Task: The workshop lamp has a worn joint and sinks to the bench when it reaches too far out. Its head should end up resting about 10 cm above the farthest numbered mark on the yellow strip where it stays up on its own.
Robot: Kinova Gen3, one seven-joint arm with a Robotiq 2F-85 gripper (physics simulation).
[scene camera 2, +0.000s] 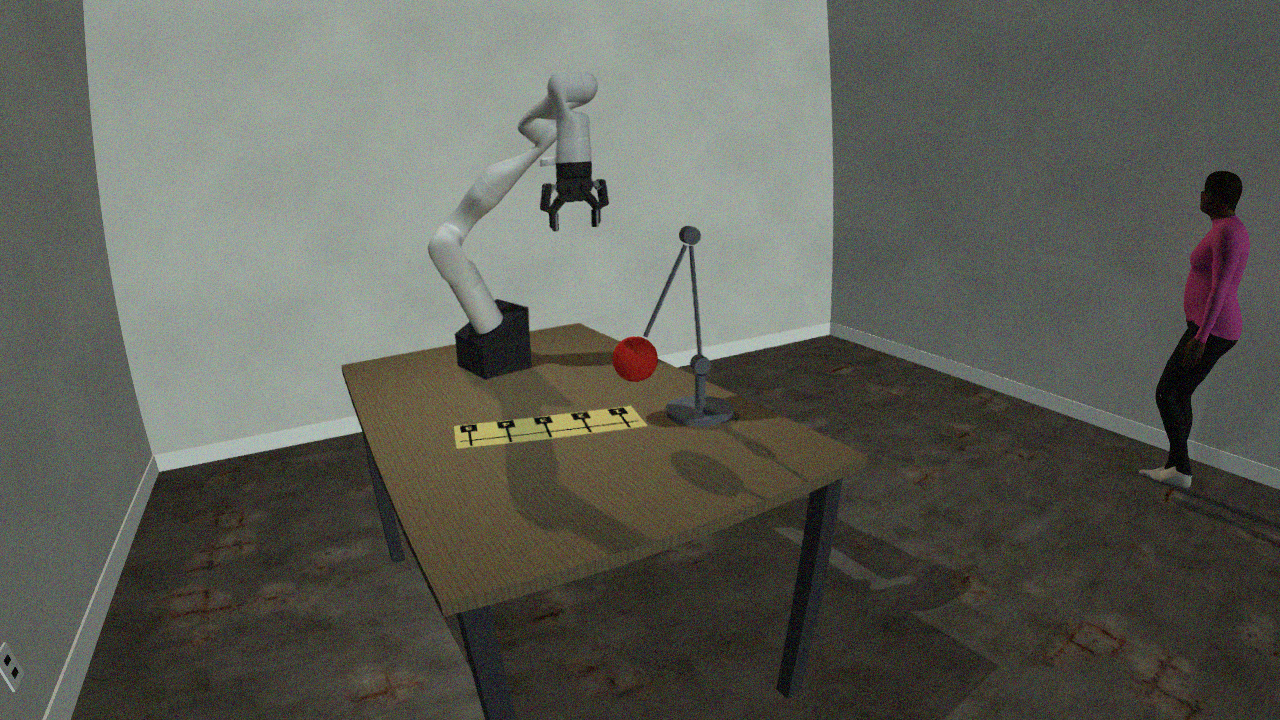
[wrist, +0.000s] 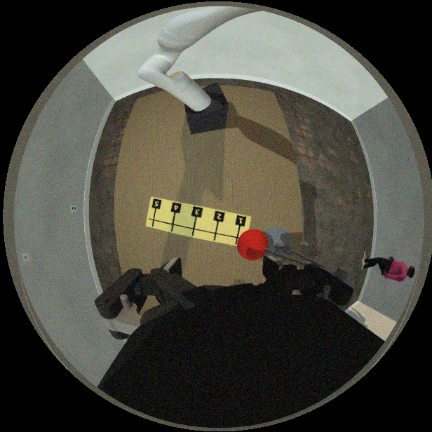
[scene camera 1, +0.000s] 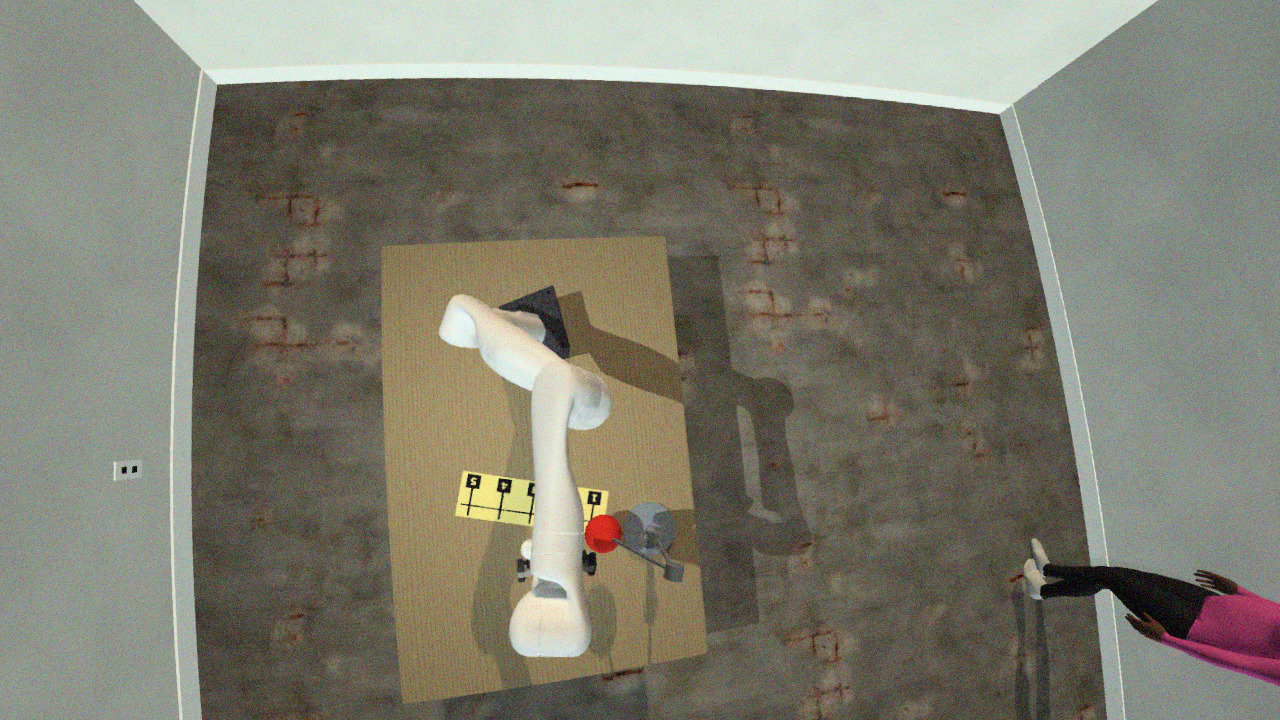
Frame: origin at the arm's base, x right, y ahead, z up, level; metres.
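Seen in the pictures: gripper, fingertip midpoint: (scene camera 2: 575,228); arm's base, origin of the base link: (scene camera 2: 489,324) (scene camera 1: 530,332).
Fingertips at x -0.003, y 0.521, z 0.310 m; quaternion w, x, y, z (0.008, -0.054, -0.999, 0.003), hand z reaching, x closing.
Observation:
Offsets run from my fingertips to a thing's top centre. "*": to the spot under its first point. Level surfaces: height alone.
The lamp's round red head {* dx -0.109, dy +0.040, dz -0.247 m} (scene camera 1: 603,533) (scene camera 2: 634,359) (wrist: 252,244) hangs above the bench beside the mark 1 end of the yellow strip (scene camera 1: 486,514) (scene camera 2: 567,431) (wrist: 205,227). The lamp's grey base {* dx -0.265, dy +0.075, dz -0.431 m} (scene camera 1: 650,519) (scene camera 2: 699,411) (wrist: 279,237) stands past that end. Its thin arms fold at an upper joint {* dx -0.231, dy +0.087, dz -0.006 m} (scene camera 1: 674,571) (scene camera 2: 689,235). Mark 5 {* dx +0.237, dy -0.132, dz -0.442 m} (scene camera 1: 472,481) (scene camera 2: 468,429) (wrist: 156,204) is at the strip's other end. My gripper (scene camera 1: 555,565) (scene camera 2: 575,224) (wrist: 222,266) is open and empty, pointing down high above the bench, apart from the lamp. In scene camera 1 my arm hides mark 2 and part of mark 3.
The wooden bench {dz -0.444 m} (scene camera 1: 626,286) (scene camera 2: 402,411) (wrist: 145,150) carries my black base (scene camera 1: 556,313) (scene camera 2: 505,353) (wrist: 207,120) toward its far end. A person in a pink top (scene camera 1: 1239,635) (scene camera 2: 1212,277) (wrist: 397,270) stands away from the bench, on the lamp's side.

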